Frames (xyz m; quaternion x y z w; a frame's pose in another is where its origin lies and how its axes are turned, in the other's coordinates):
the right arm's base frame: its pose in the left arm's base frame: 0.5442 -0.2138 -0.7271 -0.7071 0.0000 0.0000 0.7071
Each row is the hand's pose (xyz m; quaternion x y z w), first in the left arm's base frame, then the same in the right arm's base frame.
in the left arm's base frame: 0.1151 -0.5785 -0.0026 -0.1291 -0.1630 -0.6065 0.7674
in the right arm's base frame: -0.4291 -0.7245 -0.3647 0.4514 0.3136 -0.5441 0.6339
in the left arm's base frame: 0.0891 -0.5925 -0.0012 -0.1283 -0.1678 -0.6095 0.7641
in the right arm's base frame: -0.4551 -0.7259 -0.3787 0.4496 0.3123 -0.5496 0.6310
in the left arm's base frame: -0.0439 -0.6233 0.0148 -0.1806 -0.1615 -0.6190 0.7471
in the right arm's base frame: -0.5881 -0.7419 -0.4095 0.4006 0.3235 -0.5519 0.6560
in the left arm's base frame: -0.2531 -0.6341 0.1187 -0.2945 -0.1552 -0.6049 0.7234
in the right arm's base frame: -0.7973 -0.8458 -0.4203 0.3033 0.3180 -0.5375 0.7198
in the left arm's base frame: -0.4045 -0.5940 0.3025 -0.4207 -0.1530 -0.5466 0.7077
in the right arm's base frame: -0.9487 -1.0296 -0.3802 0.2029 0.2783 -0.4947 0.7979
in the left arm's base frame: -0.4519 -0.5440 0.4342 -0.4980 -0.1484 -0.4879 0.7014
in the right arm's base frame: -0.9961 -1.1613 -0.3302 0.1438 0.2401 -0.4499 0.8481
